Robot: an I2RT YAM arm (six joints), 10 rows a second.
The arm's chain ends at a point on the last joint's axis. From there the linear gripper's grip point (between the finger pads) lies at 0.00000 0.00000 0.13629 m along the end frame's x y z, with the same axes.
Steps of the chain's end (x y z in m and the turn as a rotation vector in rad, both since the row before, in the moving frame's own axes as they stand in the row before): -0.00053 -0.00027 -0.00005 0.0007 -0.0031 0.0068; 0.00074 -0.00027 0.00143 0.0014 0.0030 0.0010; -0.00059 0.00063 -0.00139 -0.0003 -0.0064 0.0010; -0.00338 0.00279 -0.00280 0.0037 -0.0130 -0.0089; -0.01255 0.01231 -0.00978 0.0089 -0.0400 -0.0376
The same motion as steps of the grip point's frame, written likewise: -0.00095 -0.00037 -0.00005 0.0007 -0.0031 0.0068; 0.00115 -0.00046 0.00143 0.0014 0.0030 0.0010; -0.00146 0.00067 -0.00139 -0.0003 -0.0064 0.0010; -0.00515 0.00229 -0.00281 0.0037 -0.0130 -0.0089; -0.01802 0.01120 -0.00989 0.0089 -0.0400 -0.0376
